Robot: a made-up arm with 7 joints.
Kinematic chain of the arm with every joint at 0, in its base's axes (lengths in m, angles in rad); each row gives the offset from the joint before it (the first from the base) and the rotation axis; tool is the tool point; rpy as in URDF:
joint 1: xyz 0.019 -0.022 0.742 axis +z
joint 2: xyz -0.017 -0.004 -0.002 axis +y
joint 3: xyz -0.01 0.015 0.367 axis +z
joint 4: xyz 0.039 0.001 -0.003 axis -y
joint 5: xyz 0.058 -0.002 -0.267 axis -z
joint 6: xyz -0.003 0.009 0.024 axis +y
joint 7: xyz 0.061 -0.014 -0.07 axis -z
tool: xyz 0.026 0.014 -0.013 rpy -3.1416 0 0
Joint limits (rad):
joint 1: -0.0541..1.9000
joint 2: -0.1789..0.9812
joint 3: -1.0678..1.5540
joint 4: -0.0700..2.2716
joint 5: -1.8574..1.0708
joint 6: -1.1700..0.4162
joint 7: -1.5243..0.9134
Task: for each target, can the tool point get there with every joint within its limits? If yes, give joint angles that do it. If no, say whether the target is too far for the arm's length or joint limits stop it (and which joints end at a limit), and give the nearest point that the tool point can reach.
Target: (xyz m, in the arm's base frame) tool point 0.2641 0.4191 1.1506
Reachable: yes | joints 0.6224 0.5736 0.6245 1.9073 -0.6871 -0.2975 0.7241
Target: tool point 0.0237 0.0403 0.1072
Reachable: no: joint limits stop it (at a limit: joint 2, joint 6) | nearest point 0.0338 0.1744 0.5629 | short by 0.475 m
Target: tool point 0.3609 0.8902 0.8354
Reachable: no: too far | nearest point 0.2541 0.6051 0.8730 | short by 0.307 m
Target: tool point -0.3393 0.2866 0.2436
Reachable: no: joint limits stop it (at a limit: joint 1, joint 2, joint 6) | nearest point -0.2238 0.2711 0.5709 | short by 0.347 m
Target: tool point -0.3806 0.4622 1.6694
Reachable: no: too far | nearest point -0.2315 0.2816 1.3342 | short by 0.409 m
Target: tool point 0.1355 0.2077 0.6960
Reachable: yes | joints 1.3932 0.7400 -0.8208 0.4647 -1.5185 -0.4578 0.3788
